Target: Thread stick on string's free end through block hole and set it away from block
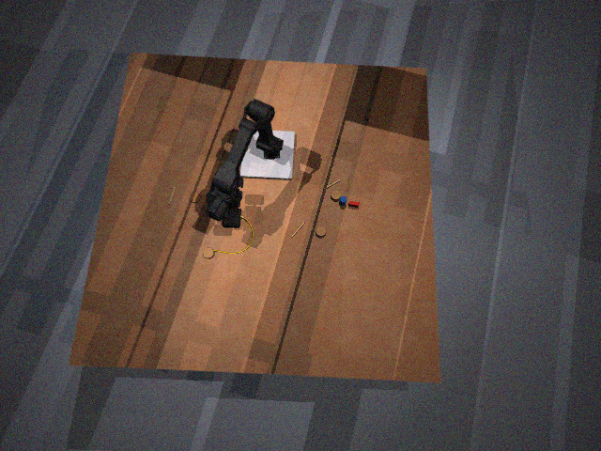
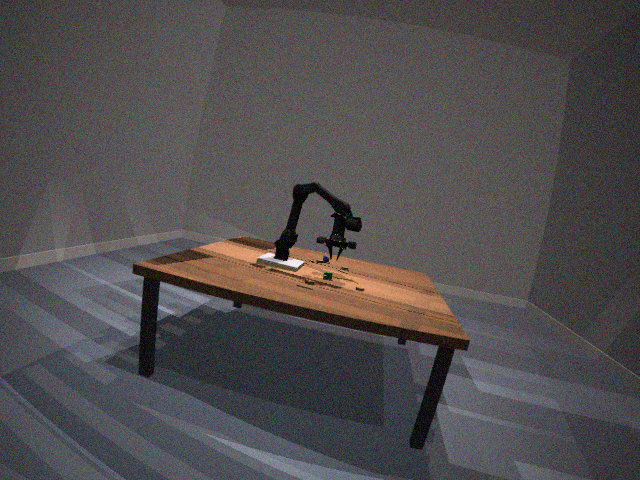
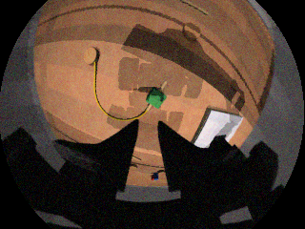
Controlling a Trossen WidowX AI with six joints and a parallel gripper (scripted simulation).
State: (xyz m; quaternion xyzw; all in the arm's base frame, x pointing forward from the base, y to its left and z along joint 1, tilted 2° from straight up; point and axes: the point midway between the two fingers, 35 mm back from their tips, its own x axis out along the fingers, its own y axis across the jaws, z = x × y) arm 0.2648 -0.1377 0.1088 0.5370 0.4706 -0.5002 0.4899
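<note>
The green block lies 10 mm behind my gripper tip, 20 mm to the right of it and 80 mm below it. From my gripper tip the other things lie so: round wooden button (140 mm ahead, 120 mm to the right, 90 mm below); then blue piece (40 mm behind, 410 mm to the left, 70 mm below); then thin wooden stick (10 mm behind, 80 mm below).
</note>
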